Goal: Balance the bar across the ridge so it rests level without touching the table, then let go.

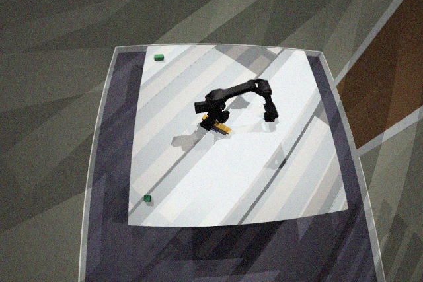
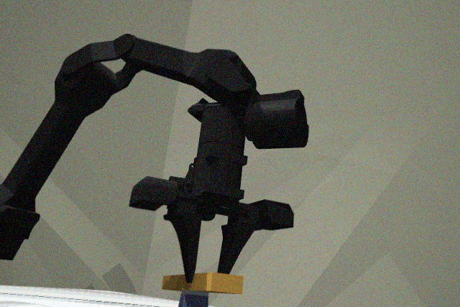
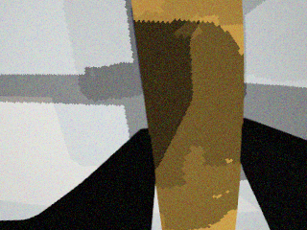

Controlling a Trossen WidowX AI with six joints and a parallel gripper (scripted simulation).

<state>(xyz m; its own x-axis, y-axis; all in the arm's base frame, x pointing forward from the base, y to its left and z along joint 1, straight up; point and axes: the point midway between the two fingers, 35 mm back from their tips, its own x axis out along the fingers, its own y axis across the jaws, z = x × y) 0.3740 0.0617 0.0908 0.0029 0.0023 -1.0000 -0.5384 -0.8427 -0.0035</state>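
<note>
Now: the bar 2 cm behind my gripper tip and 1 cm to the left of it.
</note>
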